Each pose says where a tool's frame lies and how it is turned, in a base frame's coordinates. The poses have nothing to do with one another.
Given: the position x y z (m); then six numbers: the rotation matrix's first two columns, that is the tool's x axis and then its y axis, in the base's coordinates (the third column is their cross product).
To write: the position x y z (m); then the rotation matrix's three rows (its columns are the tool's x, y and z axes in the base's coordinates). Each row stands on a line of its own. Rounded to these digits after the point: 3 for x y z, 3 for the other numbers.
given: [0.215, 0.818, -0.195, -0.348, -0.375, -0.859, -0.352, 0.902, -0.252]
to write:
0.215, 0.818, -0.195
-0.348, -0.352, 0.869
-0.375, 0.902, 0.215
-0.859, -0.252, -0.446

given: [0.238, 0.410, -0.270, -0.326, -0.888, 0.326, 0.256, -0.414, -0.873]
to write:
0.238, 0.410, -0.270
-0.326, 0.256, 0.910
-0.888, -0.414, -0.201
0.326, -0.873, 0.362

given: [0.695, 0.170, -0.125, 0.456, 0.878, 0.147, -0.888, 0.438, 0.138]
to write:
0.695, 0.170, -0.125
0.456, -0.888, 0.057
0.878, 0.438, -0.193
0.147, 0.138, 0.979

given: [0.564, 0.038, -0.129, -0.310, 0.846, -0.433, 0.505, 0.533, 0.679]
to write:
0.564, 0.038, -0.129
-0.310, 0.505, 0.805
0.846, 0.533, -0.008
-0.433, 0.679, -0.592

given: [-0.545, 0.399, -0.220, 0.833, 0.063, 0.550, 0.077, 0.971, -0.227]
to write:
-0.545, 0.399, -0.220
0.833, 0.077, -0.548
0.063, 0.971, 0.231
0.550, -0.227, 0.804

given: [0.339, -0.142, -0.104, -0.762, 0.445, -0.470, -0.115, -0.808, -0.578]
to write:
0.339, -0.142, -0.104
-0.762, -0.115, -0.637
0.445, -0.808, -0.386
-0.470, -0.578, 0.667

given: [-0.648, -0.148, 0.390, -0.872, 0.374, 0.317, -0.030, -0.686, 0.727]
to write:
-0.648, -0.148, 0.390
-0.872, -0.030, 0.489
0.374, -0.686, 0.624
0.317, 0.727, 0.609

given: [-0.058, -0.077, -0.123, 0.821, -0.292, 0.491, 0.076, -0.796, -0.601]
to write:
-0.058, -0.077, -0.123
0.821, 0.076, 0.566
-0.292, -0.796, 0.531
0.491, -0.601, -0.631

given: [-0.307, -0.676, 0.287, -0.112, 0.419, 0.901, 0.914, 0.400, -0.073]
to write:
-0.307, -0.676, 0.287
-0.112, 0.914, -0.391
0.419, 0.400, 0.815
0.901, -0.073, -0.428

